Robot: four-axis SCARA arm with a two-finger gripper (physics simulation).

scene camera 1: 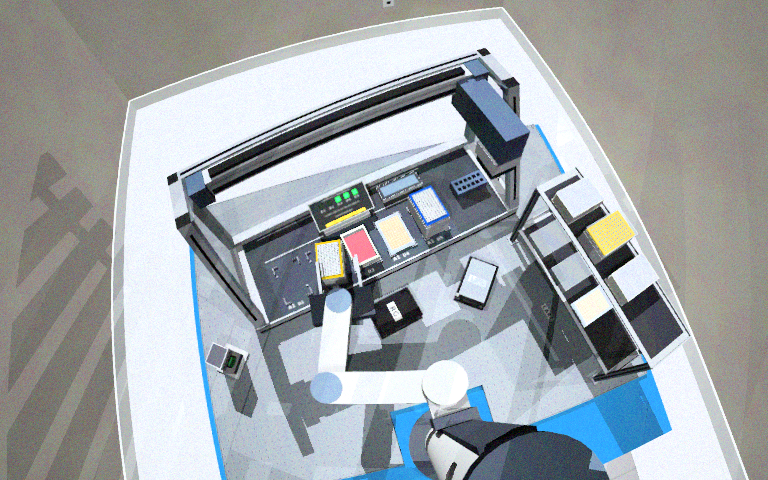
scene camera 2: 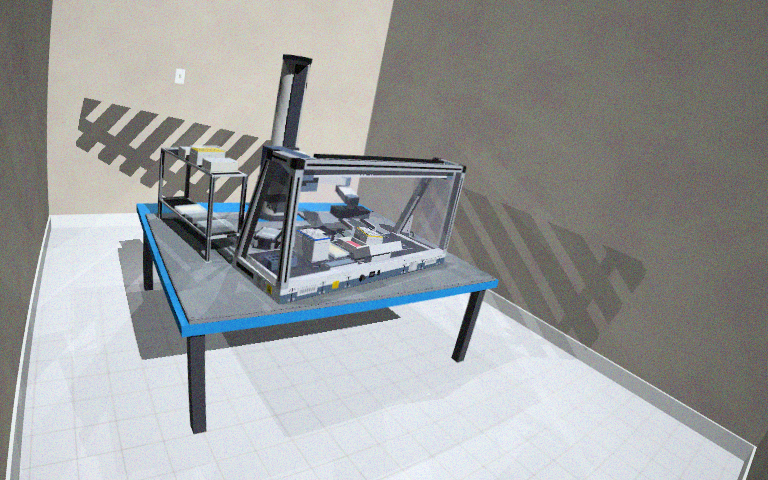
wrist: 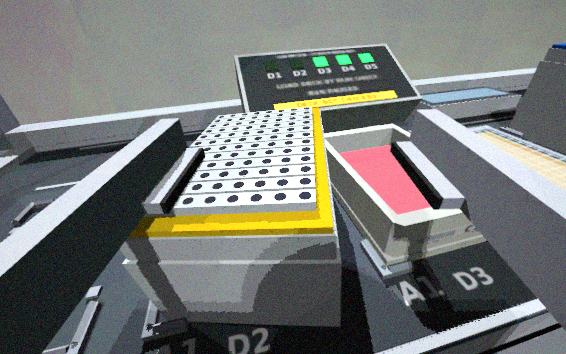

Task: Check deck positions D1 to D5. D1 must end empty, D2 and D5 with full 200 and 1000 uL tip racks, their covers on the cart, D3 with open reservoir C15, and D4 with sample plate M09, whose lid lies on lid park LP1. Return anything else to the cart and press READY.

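Frame: origin at the arm's base, x up, y right, z ahead, level; centimetres.
Seen in the pictures: gripper, fingertip midpoint: (scene camera 1: 336, 259) (scene camera 2: 364, 228) (wrist: 295, 133).
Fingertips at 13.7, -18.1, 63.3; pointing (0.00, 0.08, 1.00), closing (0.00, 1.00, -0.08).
Observation:
A point is followed by its place in that frame, as x, y, z.
My gripper (wrist: 295, 133) {13.7, -18.1, 63.3} is open and empty. In the wrist view its left finger is over the left side of the yellow-rimmed tip rack (scene camera 1: 329, 260) {13.0, -20.4, 63.8} (wrist: 255, 172) {12.9, -20.1, 61.1} at D2, its right finger over the reservoir. The rack is uncovered; whether it is fully seated is unclear. The open reservoir (scene camera 1: 360, 245) {7.4, -10.0, 68.5} (wrist: 380, 175) {7.4, -10.8, 68.4} with red liquid stands at D3, a cream plate (scene camera 1: 395, 232) {7.2, 2.1, 69.8} (wrist: 532, 156) {7.4, 3.7, 69.8} at D4, a blue-rimmed tip rack (scene camera 1: 430, 206) (scene camera 2: 313, 240) at D5. D1 (scene camera 1: 291, 277) {6.1, -34.6, 64.3} shows bare corner brackets. The panel (scene camera 1: 339, 209) {12.5, -13.6, 80.5} (wrist: 325, 80) {12.5, -13.1, 80.7} has D3, D4 and D5 lit green, D1 and D2 dark.
A bluish lid-like piece (scene camera 1: 400, 186) {8.4, 8.3, 85.6} (wrist: 465, 95) {8.4, 8.4, 85.8} lies behind D4. A black box (scene camera 1: 396, 313) {6.3, -4.7, 43.8} and a white-topped box (scene camera 1: 477, 281) {7.0, 22.5, 46.3} stand before the deck. The cart (scene camera 2: 208, 226) {16.3, 55.7, 62.1} holds a yellow-topped item (scene camera 1: 611, 232) {42.3, 52.4, 38.5} and white boxes. A small green-lit device (scene camera 1: 231, 360) {10.6, -58.5, 40.5} is at left.

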